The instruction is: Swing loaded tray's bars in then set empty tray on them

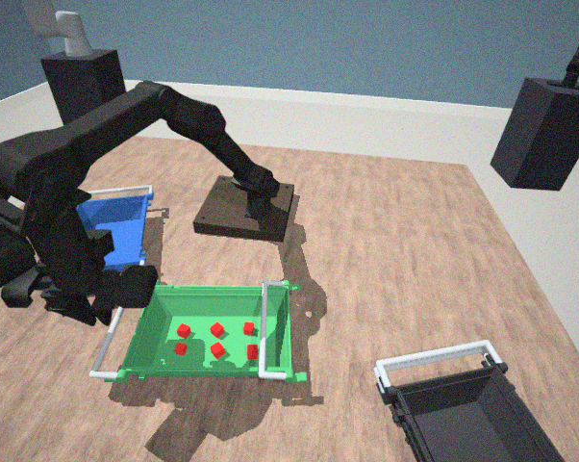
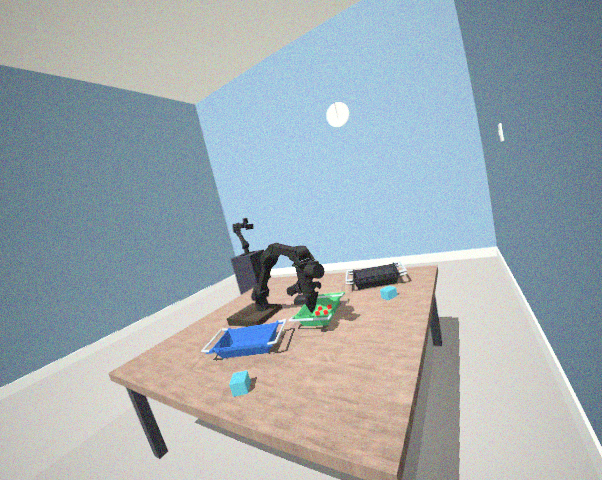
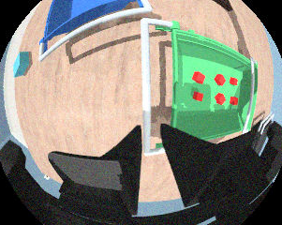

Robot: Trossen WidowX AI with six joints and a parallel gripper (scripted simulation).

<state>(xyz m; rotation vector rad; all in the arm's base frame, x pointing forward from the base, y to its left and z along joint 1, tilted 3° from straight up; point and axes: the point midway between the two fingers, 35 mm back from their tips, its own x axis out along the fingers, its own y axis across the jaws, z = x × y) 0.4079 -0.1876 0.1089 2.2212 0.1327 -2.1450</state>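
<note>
Now: the blue tray 270 mm behind my gripper tip, 140 mm to the right of it and 50 mm below it.
</note>
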